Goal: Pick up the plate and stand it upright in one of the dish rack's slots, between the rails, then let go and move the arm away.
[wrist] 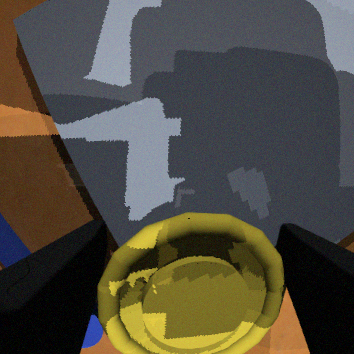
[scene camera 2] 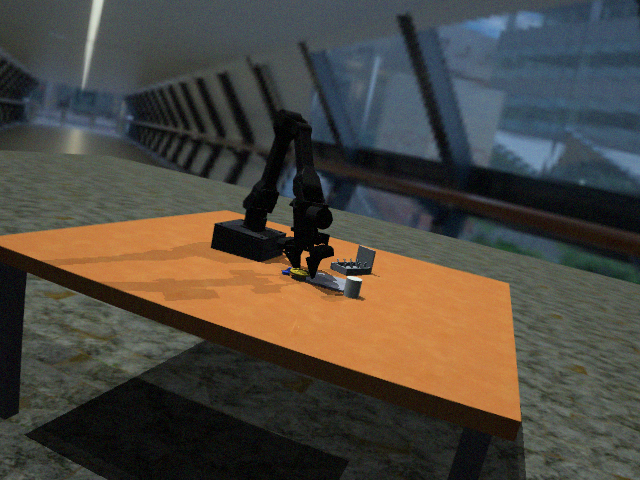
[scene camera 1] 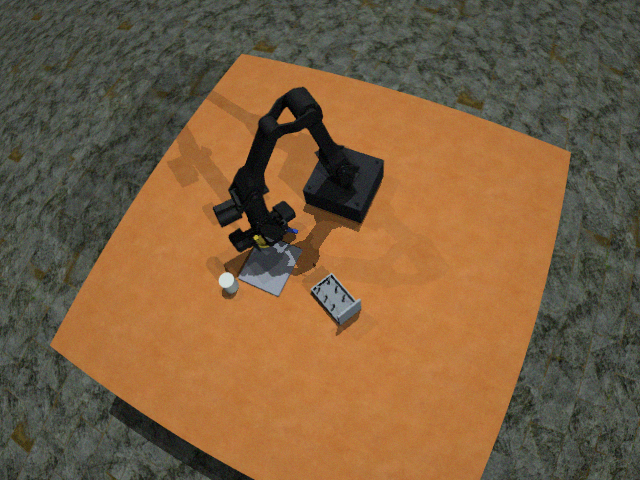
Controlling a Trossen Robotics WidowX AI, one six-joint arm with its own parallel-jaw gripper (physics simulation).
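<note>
The round yellow plate [scene camera 1: 259, 240] [scene camera 2: 298, 274] [wrist: 204, 300] is beside the near edge of a flat grey board, partly over it in the wrist view, and looks slightly tilted there. My gripper [scene camera 2: 305, 271] [wrist: 194, 235] is shut on the plate, with one black finger against each side of its rim. The plate is low at the table; whether it touches the table cannot be told. In scene camera 1 the hand hides the fingertips and part of the plate. The grey dish rack [scene camera 1: 349, 311] [scene camera 2: 365, 257], with small upright pegs and a tall end wall, stands apart from the gripper.
The flat grey board [scene camera 1: 266, 280] [scene camera 2: 330, 282] [wrist: 240, 120] lies between the plate and a white cylinder [scene camera 1: 227, 283] [scene camera 2: 352, 287]. A blue bar [wrist: 11, 246] and a blue round piece [wrist: 92, 332] lie beside the left finger. The arm's black base stands behind on the orange table [scene camera 1: 413, 335].
</note>
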